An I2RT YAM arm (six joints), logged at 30 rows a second.
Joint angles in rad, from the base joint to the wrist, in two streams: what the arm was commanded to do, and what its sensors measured. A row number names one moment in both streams.
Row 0, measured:
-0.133, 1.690, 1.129, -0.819, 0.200, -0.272
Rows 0 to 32, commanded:
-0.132, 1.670, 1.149, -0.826, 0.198, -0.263
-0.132, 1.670, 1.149, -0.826, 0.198, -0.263
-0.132, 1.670, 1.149, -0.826, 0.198, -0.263
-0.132, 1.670, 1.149, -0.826, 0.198, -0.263
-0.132, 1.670, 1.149, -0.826, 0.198, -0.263
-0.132, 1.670, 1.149, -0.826, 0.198, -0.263
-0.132, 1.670, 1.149, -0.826, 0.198, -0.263
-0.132, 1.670, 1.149, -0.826, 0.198, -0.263
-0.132, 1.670, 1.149, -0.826, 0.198, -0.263
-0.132, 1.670, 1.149, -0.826, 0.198, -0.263
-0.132, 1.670, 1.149, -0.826, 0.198, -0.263
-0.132, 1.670, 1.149, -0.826, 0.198, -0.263
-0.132, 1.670, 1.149, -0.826, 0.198, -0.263
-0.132, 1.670, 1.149, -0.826, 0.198, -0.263
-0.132, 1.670, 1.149, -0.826, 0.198, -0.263
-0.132, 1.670, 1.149, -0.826, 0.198, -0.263
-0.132, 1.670, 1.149, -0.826, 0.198, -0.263
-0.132, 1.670, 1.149, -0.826, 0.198, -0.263
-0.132, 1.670, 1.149, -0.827, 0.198, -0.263
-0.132, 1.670, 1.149, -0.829, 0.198, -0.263
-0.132, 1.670, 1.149, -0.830, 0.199, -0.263
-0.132, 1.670, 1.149, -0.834, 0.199, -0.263
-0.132, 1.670, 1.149, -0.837, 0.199, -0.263
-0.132, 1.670, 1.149, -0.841, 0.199, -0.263
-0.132, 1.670, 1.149, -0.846, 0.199, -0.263
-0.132, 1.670, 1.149, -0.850, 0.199, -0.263
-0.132, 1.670, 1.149, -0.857, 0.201, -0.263
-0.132, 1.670, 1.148, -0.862, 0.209, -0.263
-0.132, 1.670, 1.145, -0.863, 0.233, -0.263
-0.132, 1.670, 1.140, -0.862, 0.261, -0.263
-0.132, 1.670, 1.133, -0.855, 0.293, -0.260
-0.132, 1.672, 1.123, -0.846, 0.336, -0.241
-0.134, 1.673, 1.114, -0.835, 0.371, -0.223
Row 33, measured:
-0.133, 1.690, 1.127, -0.844, 0.265, -0.257
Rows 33 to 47, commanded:
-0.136, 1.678, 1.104, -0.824, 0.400, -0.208
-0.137, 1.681, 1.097, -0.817, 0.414, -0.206
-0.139, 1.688, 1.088, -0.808, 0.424, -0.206
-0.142, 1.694, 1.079, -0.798, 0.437, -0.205
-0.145, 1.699, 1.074, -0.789, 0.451, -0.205
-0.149, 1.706, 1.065, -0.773, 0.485, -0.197
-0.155, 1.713, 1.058, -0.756, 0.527, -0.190
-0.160, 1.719, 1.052, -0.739, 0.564, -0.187
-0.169, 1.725, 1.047, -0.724, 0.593, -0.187
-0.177, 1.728, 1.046, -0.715, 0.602, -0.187
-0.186, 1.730, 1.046, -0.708, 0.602, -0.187
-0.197, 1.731, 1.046, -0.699, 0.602, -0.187
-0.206, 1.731, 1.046, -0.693, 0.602, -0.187
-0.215, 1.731, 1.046, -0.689, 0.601, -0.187
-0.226, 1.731, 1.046, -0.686, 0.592, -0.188
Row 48, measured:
-0.201, 1.720, 1.055, -0.692, 0.553, -0.205
